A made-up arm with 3 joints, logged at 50 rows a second.
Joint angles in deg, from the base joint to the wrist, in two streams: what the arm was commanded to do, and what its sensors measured. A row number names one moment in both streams.
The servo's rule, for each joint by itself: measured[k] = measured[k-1] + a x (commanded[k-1-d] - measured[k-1]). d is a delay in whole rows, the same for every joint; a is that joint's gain. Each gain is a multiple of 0.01, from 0.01 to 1. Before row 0 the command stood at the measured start. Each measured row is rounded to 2 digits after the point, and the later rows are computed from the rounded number. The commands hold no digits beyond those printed.
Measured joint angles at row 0:
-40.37, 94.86, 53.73
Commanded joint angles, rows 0 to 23:
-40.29, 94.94, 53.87
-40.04, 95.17, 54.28
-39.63, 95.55, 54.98
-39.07, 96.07, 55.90
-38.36, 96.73, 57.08
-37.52, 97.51, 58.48
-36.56, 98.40, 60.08
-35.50, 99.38, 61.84
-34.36, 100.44, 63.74
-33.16, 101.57, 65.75
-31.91, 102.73, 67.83
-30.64, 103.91, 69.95
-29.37, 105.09, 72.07
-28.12, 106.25, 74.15
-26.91, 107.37, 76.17
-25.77, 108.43, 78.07
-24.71, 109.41, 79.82
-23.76, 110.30, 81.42
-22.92, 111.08, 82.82
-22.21, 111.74, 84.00
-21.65, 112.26, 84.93
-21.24, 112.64, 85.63
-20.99, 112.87, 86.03
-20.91, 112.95, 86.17
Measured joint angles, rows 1 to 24:
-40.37, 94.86, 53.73
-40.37, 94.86, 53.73
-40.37, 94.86, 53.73
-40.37, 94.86, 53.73
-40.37, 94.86, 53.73
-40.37, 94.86, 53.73
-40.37, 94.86, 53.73
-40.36, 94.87, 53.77
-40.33, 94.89, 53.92
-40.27, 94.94, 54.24
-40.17, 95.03, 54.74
-40.03, 95.17, 55.44
-39.83, 95.36, 56.35
-39.57, 95.60, 57.47
-39.24, 95.90, 58.78
-38.85, 96.26, 60.27
-38.39, 96.68, 61.91
-37.87, 97.16, 63.69
-37.29, 97.70, 65.57
-36.66, 98.29, 67.52
-35.98, 98.93, 69.51
-35.25, 99.61, 71.51
-34.49, 100.32, 73.48
-33.71, 101.05, 75.38
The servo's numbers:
d 7
a 0.08 0.08 0.30

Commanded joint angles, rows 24 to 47:
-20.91, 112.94, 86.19
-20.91, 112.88, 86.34
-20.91, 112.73, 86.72
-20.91, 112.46, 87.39
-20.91, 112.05, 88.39
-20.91, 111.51, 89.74
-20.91, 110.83, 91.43
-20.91, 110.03, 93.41
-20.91, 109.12, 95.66
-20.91, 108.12, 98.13
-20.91, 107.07, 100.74
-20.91, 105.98, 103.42
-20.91, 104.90, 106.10
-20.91, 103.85, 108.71
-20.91, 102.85, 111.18
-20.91, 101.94, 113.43
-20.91, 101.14, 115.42
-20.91, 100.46, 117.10
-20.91, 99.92, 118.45
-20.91, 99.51, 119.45
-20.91, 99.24, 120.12
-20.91, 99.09, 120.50
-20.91, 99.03, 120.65
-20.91, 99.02, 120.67
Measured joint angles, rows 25 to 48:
-32.91, 101.79, 77.19
-32.11, 102.53, 78.88
-31.32, 103.27, 80.42
-30.55, 103.99, 81.77
-29.81, 104.68, 82.93
-29.10, 105.34, 83.86
-28.44, 105.95, 84.55
-27.84, 106.51, 85.04
-27.29, 107.02, 85.43
-26.78, 107.48, 85.82
-26.31, 107.88, 86.29
-25.88, 108.21, 86.92
-25.48, 108.47, 87.77
-25.11, 108.66, 88.87
-24.77, 108.77, 90.23
-24.46, 108.80, 91.86
-24.18, 108.75, 93.74
-23.92, 108.62, 95.84
-23.68, 108.41, 98.11
-23.46, 108.13, 100.51
-23.26, 107.79, 102.97
-23.07, 107.39, 105.43
-22.90, 106.95, 107.83
-22.74, 106.49, 110.11

